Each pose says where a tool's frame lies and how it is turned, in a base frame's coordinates. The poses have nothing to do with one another.
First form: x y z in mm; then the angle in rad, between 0 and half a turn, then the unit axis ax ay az.
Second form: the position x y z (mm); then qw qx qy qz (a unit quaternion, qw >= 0). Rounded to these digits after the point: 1 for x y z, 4 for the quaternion.
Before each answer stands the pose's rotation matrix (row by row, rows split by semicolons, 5 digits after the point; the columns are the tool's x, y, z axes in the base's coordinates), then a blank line. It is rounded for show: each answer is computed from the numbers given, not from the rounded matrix.
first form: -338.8 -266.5 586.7 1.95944 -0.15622 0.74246 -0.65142
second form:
-0.34528 0.44290 0.82742; -0.76278 0.38120 -0.52236; -0.54676 -0.81150 0.20621

-338.8 -266.5 586.7 0.5573 -0.1297 0.6165 -0.5409
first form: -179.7 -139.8 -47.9 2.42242 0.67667 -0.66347 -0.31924
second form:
0.05003 -0.57642 -0.81562; -0.99703 0.01903 -0.07460; 0.05852 0.81693 -0.57376

-179.7 -139.8 -47.9 0.3519 0.6334 -0.6210 -0.2988
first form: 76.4 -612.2 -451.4 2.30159 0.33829 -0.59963 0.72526
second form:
-0.47664 -0.87830 -0.03740; 0.20182 -0.06791 -0.97707; 0.85562 -0.47325 0.20963

76.4 -612.2 -451.4 0.4078 0.3089 -0.5475 0.6622
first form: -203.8 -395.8 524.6 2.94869 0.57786 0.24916 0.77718
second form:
-0.31981 0.13629 0.93763; 0.43428 -0.85844 0.27291; 0.84210 0.49447 0.21535

-203.8 -395.8 524.6 0.0963 0.5752 0.2480 0.7736
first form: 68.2 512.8 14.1 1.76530 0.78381 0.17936 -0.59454
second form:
0.53982 0.75108 -0.38010; -0.41557 -0.15489 -0.89627; -0.73205 0.64178 0.22852

68.2 512.8 14.1 0.6351 0.6054 0.1385 -0.4592
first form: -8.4 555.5 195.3 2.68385 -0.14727 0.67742 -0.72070
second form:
-0.85591 0.12924 0.50072; -0.50775 -0.02649 -0.86109; -0.09802 -0.99126 0.08830

-8.4 555.5 195.3 0.2269 -0.1434 0.6598 -0.7019
